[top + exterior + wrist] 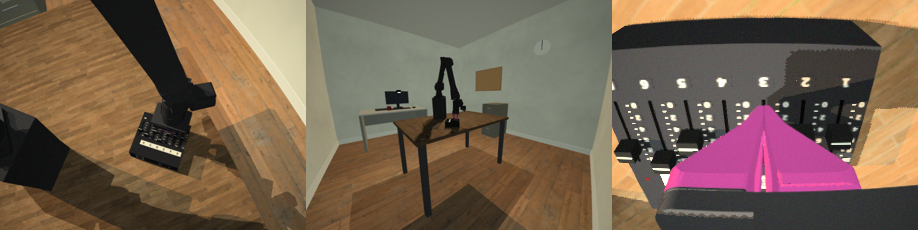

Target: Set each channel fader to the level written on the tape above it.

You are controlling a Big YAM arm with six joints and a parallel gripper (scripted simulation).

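The channel 2 fader cap lies 30 mm to the right of my hand and 10 mm below it. From my hand the other things lie so: channel 1 fader cap 40 mm to the right, 20 mm ahead, 10 mm below; channel 3 fader cap 10 mm to the right, 10 mm below, 10 mm behind; channel 4 fader 50 mm behind, 20 mm to the right, 10 mm below.
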